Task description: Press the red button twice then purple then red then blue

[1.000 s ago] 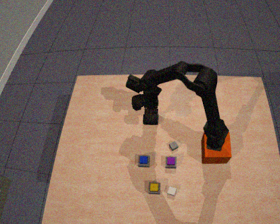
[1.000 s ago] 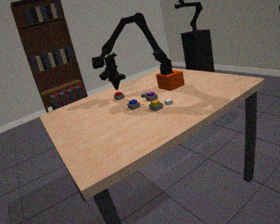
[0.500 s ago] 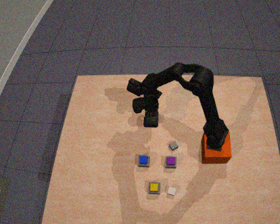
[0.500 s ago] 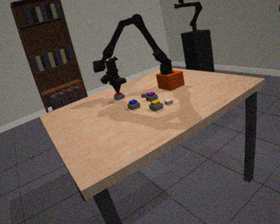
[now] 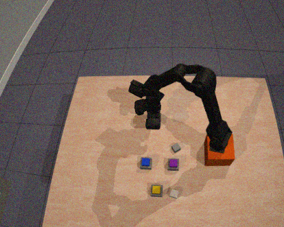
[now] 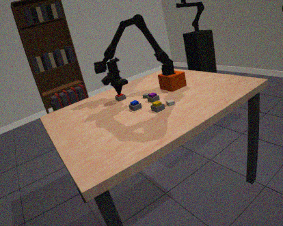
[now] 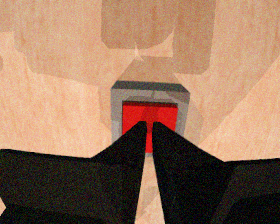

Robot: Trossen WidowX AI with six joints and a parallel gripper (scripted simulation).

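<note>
My gripper tip is 10 mm above the red button. The rest, counted from my gripper tip: grey block 130 mm behind, 110 mm to the left, 20 mm below; blue button 10 mm behind, 220 mm to the left; purple button 130 mm behind, 200 mm to the left.
</note>
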